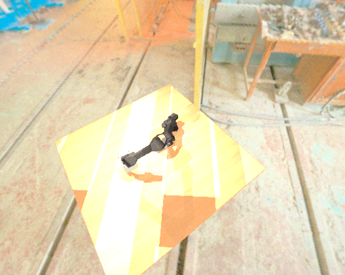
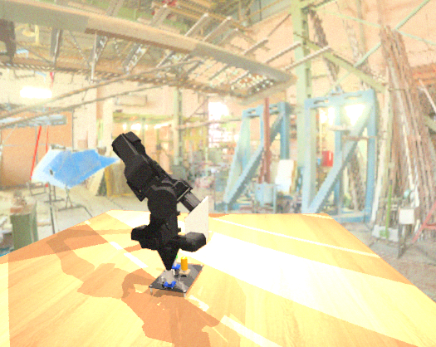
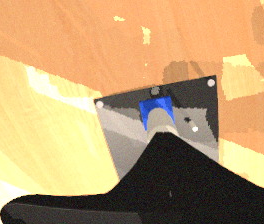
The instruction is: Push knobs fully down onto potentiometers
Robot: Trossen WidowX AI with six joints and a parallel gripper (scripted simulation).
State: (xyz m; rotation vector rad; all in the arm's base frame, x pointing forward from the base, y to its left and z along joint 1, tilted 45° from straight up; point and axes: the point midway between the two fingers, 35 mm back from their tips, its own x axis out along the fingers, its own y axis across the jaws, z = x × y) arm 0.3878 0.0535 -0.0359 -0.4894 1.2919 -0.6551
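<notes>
The orange knob lies 7 cm behind my gripper tip, 1 cm to the left of it and 1 cm below it.
</notes>
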